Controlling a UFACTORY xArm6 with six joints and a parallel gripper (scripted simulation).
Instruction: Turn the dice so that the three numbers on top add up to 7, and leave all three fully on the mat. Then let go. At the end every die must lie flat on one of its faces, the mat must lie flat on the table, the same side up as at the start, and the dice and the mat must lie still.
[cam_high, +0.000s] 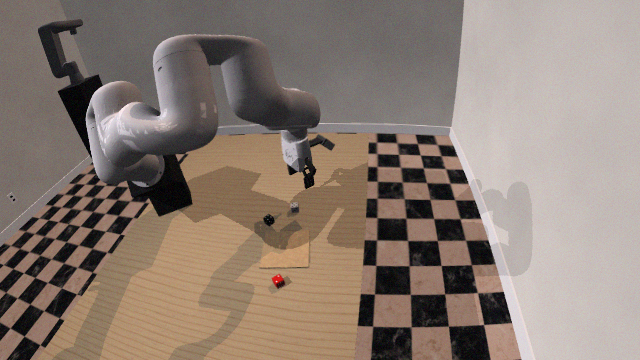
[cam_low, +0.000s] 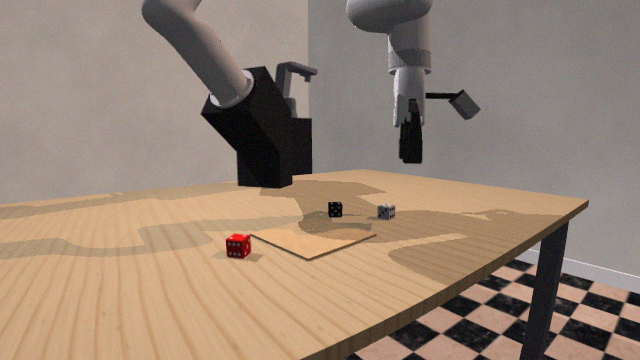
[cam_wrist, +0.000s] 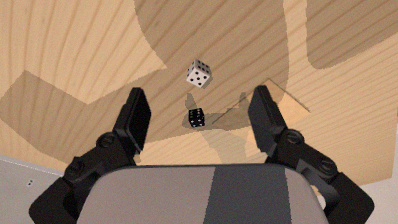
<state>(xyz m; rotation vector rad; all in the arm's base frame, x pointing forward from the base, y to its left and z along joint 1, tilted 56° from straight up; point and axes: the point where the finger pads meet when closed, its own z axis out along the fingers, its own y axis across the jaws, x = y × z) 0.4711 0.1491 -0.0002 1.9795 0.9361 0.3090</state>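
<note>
My gripper is now 11 cm past the black die, 10 cm above it and 8 cm to the left of it. Also, from my hand: white die: 10 cm below, 3 cm behind, 2 cm to the right; then tan mat: 19 cm to the right, 11 cm below, 5 cm behind; then red die: 31 cm to the right, 10 cm below, 6 cm behind.
</note>
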